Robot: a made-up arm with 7 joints. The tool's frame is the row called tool. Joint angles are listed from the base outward.
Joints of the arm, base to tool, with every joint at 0 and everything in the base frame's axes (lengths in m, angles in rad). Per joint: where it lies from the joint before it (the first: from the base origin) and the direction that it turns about. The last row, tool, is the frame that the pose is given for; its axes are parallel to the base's.
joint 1: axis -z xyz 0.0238 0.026 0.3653
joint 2: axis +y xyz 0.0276 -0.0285 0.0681
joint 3: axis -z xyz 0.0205 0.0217 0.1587
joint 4: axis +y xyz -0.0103 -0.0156 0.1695
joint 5: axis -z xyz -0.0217 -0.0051 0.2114
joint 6: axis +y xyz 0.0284 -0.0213 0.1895
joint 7: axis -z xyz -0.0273 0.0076 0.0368
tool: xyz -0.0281 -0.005 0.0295
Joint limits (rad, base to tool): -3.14..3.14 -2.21..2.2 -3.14..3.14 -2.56..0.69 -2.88..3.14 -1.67..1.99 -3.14..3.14
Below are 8 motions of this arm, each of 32 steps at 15 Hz.
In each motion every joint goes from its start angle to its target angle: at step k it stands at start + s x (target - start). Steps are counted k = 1, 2, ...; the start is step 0. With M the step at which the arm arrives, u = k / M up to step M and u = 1 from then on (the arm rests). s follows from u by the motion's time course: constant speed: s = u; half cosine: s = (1 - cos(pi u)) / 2; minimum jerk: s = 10 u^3 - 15 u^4 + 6 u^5.
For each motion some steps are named. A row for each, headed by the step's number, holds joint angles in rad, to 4 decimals.
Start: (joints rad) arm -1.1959 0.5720 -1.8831 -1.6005 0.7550 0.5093 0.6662
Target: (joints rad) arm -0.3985 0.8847 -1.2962 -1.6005 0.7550 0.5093 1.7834
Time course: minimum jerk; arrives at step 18
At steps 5, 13, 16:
5: -1.0883 0.6142 -1.8039 -1.6005 0.7550 0.5093 0.8170
13: -0.5061 0.8425 -1.3754 -1.6005 0.7550 0.5093 1.6326
16: -0.4077 0.8811 -1.3030 -1.6005 0.7550 0.5093 1.7705

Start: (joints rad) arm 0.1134 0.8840 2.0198 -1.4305 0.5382 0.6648 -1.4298
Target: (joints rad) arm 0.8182 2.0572 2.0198 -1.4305 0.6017 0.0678 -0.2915
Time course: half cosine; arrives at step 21
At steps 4, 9, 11, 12, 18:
4: 0.1746 0.9859 2.0198 -1.4305 0.5437 0.6129 -1.3309
9: 0.3874 1.3401 2.0198 -1.4305 0.5629 0.4327 -0.9873
11: 0.4921 1.5144 2.0198 -1.4305 0.5723 0.3440 -0.8181
12: 0.5442 1.6011 2.0198 -1.4305 0.5770 0.2999 -0.7340
18: 0.7833 1.9991 2.0198 -1.4305 0.5986 0.0974 -0.3479

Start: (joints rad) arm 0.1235 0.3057 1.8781 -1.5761 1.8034 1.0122 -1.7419
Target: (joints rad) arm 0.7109 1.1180 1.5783 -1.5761 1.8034 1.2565 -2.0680
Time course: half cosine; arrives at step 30
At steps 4, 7, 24, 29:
4: 0.1489 0.3408 1.8651 -1.5761 1.8034 1.0228 -1.7560
7: 0.1989 0.4100 1.8396 -1.5761 1.8034 1.0436 -1.7838
24: 0.6548 1.0404 1.6069 -1.5761 1.8034 1.2332 -2.0369
29: 0.7093 1.1158 1.5791 -1.5761 1.8034 1.2558 -2.0671

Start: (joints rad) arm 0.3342 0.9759 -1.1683 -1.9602 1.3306 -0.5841 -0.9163
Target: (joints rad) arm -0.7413 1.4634 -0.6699 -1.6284 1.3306 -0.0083 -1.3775
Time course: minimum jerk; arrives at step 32
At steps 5, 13, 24, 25, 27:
5: 0.3022 0.9904 -1.1535 -1.9503 1.3306 -0.5670 -0.9300
13: -0.0189 1.1359 -1.0047 -1.8513 1.3306 -0.3951 -1.0677
24: -0.6300 1.4129 -0.7215 -1.6627 1.3306 -0.0679 -1.3298
25: -0.6624 1.4276 -0.7064 -1.6527 1.3306 -0.0505 -1.3437
27: -0.7093 1.4489 -0.6847 -1.6383 1.3306 -0.0254 -1.3638

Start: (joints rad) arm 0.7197 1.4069 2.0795 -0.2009 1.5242 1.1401 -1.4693
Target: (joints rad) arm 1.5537 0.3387 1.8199 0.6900 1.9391 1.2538 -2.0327
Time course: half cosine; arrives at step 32
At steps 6, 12, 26, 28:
6: 0.7900 1.3169 2.0576 -0.1258 1.5592 1.1497 -1.5168
12: 0.9771 1.0772 1.9994 0.0741 1.6523 1.1752 -1.6432
26: 1.4834 0.4287 1.8418 0.6149 1.9041 1.2442 -1.9852
28: 1.5220 0.3794 1.8298 0.6561 1.9233 1.2495 -2.0113

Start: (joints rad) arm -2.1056 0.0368 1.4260 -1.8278 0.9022 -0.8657 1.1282
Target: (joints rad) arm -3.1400 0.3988 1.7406 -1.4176 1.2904 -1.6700 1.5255
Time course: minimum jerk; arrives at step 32
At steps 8, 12, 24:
8: -2.2127 0.0743 1.4586 -1.7853 0.9424 -0.9490 1.1693
12: -2.3903 0.1364 1.5126 -1.7149 1.0090 -1.0870 1.2375
24: -3.0329 0.3613 1.7080 -1.4601 1.2502 -1.5867 1.4844

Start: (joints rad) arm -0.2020 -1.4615 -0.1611 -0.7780 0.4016 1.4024 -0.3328
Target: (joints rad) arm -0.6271 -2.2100 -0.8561 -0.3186 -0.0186 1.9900 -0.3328
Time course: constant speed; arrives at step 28
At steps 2, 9, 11, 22, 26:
2: -0.2324 -1.5150 -0.2107 -0.7452 0.3716 1.4444 -0.3328
9: -0.3386 -1.7021 -0.3845 -0.6303 0.2665 1.5913 -0.3328
11: -0.3690 -1.7556 -0.4341 -0.5975 0.2365 1.6332 -0.3328
22: -0.5360 -2.0496 -0.7072 -0.4170 0.0714 1.8641 -0.3328
26: -0.5967 -2.1565 -0.8065 -0.3514 0.0114 1.9480 -0.3328

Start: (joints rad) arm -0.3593 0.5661 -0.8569 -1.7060 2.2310 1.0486 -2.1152
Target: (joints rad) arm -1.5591 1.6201 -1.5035 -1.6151 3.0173 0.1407 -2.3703
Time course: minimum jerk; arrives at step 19
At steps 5, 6, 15, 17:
5: -0.5007 0.6903 -0.9331 -1.6953 2.3237 0.9416 -2.1453
6: -0.5808 0.7607 -0.9763 -1.6892 2.3761 0.8810 -2.1623
15: -1.4795 1.5502 -1.4606 -1.6211 2.9651 0.2009 -2.3534
17: -1.5472 1.6097 -1.4971 -1.6160 3.0095 0.1497 -2.3678

